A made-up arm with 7 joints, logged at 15 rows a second.
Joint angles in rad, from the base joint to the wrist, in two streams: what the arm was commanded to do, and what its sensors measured. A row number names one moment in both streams.
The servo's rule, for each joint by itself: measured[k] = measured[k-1] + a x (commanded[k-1-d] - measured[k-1]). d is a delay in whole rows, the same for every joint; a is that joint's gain. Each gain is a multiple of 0.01, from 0.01 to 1. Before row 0 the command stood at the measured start. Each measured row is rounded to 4 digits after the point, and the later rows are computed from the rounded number. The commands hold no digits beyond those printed.
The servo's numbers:
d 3
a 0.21 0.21 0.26 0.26 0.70 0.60 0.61
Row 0, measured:
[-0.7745, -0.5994, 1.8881, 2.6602, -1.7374, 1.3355, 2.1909]
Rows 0 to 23, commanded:
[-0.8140, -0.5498, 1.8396, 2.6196, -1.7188, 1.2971, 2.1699]
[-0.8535, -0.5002, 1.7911, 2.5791, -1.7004, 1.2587, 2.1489]
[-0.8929, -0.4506, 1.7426, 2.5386, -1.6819, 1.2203, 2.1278]
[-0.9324, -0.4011, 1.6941, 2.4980, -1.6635, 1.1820, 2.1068]
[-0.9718, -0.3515, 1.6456, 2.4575, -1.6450, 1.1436, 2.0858]
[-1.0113, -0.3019, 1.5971, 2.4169, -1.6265, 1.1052, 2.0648]
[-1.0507, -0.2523, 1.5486, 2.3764, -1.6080, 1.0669, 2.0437]
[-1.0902, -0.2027, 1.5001, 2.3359, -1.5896, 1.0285, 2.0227]
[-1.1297, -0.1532, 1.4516, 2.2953, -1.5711, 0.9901, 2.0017]
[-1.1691, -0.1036, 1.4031, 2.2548, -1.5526, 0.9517, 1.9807]
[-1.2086, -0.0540, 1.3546, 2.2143, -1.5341, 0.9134, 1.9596]
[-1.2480, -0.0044, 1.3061, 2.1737, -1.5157, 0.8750, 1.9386]
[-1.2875, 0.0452, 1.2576, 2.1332, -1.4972, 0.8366, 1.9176]
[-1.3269, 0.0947, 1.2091, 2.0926, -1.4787, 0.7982, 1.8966]
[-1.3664, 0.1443, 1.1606, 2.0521, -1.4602, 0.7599, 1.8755]
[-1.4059, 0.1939, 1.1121, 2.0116, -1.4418, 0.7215, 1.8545]
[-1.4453, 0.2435, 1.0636, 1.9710, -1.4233, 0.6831, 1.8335]
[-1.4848, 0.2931, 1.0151, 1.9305, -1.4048, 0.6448, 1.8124]
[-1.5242, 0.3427, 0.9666, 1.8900, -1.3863, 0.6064, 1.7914]
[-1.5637, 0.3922, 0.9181, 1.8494, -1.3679, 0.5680, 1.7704]
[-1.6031, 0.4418, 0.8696, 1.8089, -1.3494, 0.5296, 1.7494]
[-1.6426, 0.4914, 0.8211, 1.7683, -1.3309, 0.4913, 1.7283]
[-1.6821, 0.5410, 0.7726, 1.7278, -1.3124, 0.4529, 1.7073]
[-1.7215, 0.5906, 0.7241, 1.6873, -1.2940, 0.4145, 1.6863]
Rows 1 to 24, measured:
[-0.7745, -0.5994, 1.8881, 2.6602, -1.7374, 1.3355, 2.1909]
[-0.7745, -0.5994, 1.8881, 2.6602, -1.7374, 1.3355, 2.1909]
[-0.7745, -0.5994, 1.8881, 2.6602, -1.7374, 1.3355, 2.1909]
[-0.7828, -0.5890, 1.8755, 2.6496, -1.7244, 1.3125, 2.1781]
[-0.7976, -0.5704, 1.8536, 2.6313, -1.7076, 1.2802, 2.1603]
[-0.8176, -0.5452, 1.8247, 2.6072, -1.6896, 1.2443, 2.1405]
[-0.8417, -0.5149, 1.7907, 2.5788, -1.6713, 1.2069, 2.1199]
[-0.8690, -0.4806, 1.7530, 2.5473, -1.6529, 1.1689, 2.0991]
[-0.8989, -0.4431, 1.7125, 2.5134, -1.6344, 1.1307, 2.0782]
[-0.9308, -0.4030, 1.6699, 2.4778, -1.6159, 1.0924, 2.0572]
[-0.9643, -0.3609, 1.6258, 2.4409, -1.5975, 1.0541, 2.0362]
[-0.9990, -0.3173, 1.5805, 2.4030, -1.5790, 1.0157, 2.0152]
[-1.0347, -0.2724, 1.5344, 2.3645, -1.5605, 0.9773, 1.9942]
[-1.0712, -0.2265, 1.4877, 2.3254, -1.5420, 0.9390, 1.9731]
[-1.1083, -0.1799, 1.4405, 2.2860, -1.5236, 0.9006, 1.9521]
[-1.1459, -0.1326, 1.3929, 2.2463, -1.5051, 0.8622, 1.9311]
[-1.1839, -0.0849, 1.3451, 2.2063, -1.4866, 0.8238, 1.9101]
[-1.2222, -0.0368, 1.2971, 2.1662, -1.4681, 0.7855, 1.8890]
[-1.2608, 0.0116, 1.2490, 2.1260, -1.4497, 0.7471, 1.8680]
[-1.2995, 0.0603, 1.2008, 2.0857, -1.4312, 0.7087, 1.8470]
[-1.3384, 0.1092, 1.1525, 2.0453, -1.4127, 0.6704, 1.8259]
[-1.3774, 0.1582, 1.1042, 2.0049, -1.3942, 0.6320, 1.8049]
[-1.4165, 0.2073, 1.0558, 1.9645, -1.3758, 0.5936, 1.7839]
[-1.4557, 0.2565, 1.0074, 1.9240, -1.3573, 0.5552, 1.7629]

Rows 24 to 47, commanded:
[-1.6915, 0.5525, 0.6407, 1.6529, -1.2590, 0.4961, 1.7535]
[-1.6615, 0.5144, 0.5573, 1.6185, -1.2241, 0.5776, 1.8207]
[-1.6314, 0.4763, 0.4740, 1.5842, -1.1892, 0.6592, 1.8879]
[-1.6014, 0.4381, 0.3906, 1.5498, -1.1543, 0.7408, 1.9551]
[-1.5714, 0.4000, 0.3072, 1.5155, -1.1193, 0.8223, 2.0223]
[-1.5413, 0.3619, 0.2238, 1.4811, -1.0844, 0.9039, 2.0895]
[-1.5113, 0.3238, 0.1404, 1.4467, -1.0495, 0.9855, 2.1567]
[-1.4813, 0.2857, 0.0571, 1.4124, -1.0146, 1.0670, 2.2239]
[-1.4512, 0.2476, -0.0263, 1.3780, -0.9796, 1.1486, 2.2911]
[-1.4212, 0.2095, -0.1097, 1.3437, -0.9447, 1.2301, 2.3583]
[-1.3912, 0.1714, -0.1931, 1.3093, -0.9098, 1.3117, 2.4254]
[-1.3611, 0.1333, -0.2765, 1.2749, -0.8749, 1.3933, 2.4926]
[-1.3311, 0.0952, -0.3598, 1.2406, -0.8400, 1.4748, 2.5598]
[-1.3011, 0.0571, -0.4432, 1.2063, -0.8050, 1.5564, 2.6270]
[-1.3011, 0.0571, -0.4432, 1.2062, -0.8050, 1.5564, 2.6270]
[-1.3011, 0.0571, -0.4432, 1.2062, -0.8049, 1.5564, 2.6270]
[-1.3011, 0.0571, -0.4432, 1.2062, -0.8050, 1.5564, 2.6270]
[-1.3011, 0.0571, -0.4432, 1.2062, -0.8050, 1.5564, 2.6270]
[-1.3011, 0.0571, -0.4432, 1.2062, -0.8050, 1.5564, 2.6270]
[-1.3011, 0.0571, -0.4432, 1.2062, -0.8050, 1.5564, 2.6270]
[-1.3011, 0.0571, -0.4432, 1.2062, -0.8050, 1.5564, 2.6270]
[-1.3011, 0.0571, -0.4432, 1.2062, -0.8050, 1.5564, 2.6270]
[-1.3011, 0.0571, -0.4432, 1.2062, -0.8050, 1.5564, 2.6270]
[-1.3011, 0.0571, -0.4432, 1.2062, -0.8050, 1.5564, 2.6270]
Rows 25 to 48, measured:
[-1.4949, 0.3058, 0.9590, 1.8835, -1.3388, 0.5169, 1.7418]
[-1.5342, 0.3552, 0.9105, 1.8430, -1.3203, 0.4785, 1.7208]
[-1.5735, 0.4046, 0.8620, 1.8025, -1.3019, 0.4401, 1.6998]
[-1.5983, 0.4357, 0.8045, 1.7636, -1.2719, 0.4737, 1.7326]
[-1.6116, 0.4522, 0.7402, 1.7259, -1.2384, 0.5360, 1.7863]
[-1.6158, 0.4573, 0.6710, 1.6891, -1.2040, 0.6099, 1.8483]
[-1.6128, 0.4533, 0.5981, 1.6529, -1.1692, 0.6884, 1.9134]
[-1.6041, 0.4421, 0.5225, 1.6172, -1.1343, 0.7687, 1.9798]
[-1.5909, 0.4253, 0.4448, 1.5818, -1.0994, 0.8498, 2.0467]
[-1.5742, 0.4040, 0.3657, 1.5467, -1.0645, 0.9312, 2.1138]
[-1.5547, 0.3792, 0.2855, 1.5118, -1.0296, 1.0127, 2.1810]
[-1.5330, 0.3516, 0.2044, 1.4770, -0.9946, 1.0942, 2.2482]
[-1.5095, 0.3218, 0.1227, 1.4423, -0.9597, 1.1757, 2.3154]
[-1.4847, 0.2902, 0.0406, 1.4077, -0.9248, 1.2573, 2.3825]
[-1.4587, 0.2573, -0.0418, 1.3732, -0.8899, 1.3389, 2.4497]
[-1.4319, 0.2233, -0.1245, 1.3387, -0.8550, 1.4204, 2.5169]
[-1.4044, 0.1884, -0.2074, 1.3043, -0.8200, 1.5020, 2.5841]
[-1.3827, 0.1608, -0.2687, 1.2788, -0.8095, 1.5346, 2.6103]
[-1.3656, 0.1390, -0.3141, 1.2599, -0.8063, 1.5477, 2.6205]
[-1.3521, 0.1218, -0.3477, 1.2459, -0.8054, 1.5529, 2.6245]
[-1.3414, 0.1082, -0.3725, 1.2356, -0.8051, 1.5550, 2.6260]
[-1.3329, 0.0975, -0.3909, 1.2280, -0.8050, 1.5558, 2.6266]
[-1.3262, 0.0890, -0.4045, 1.2223, -0.8050, 1.5562, 2.6268]
[-1.3209, 0.0823, -0.4146, 1.2181, -0.8050, 1.5563, 2.6269]

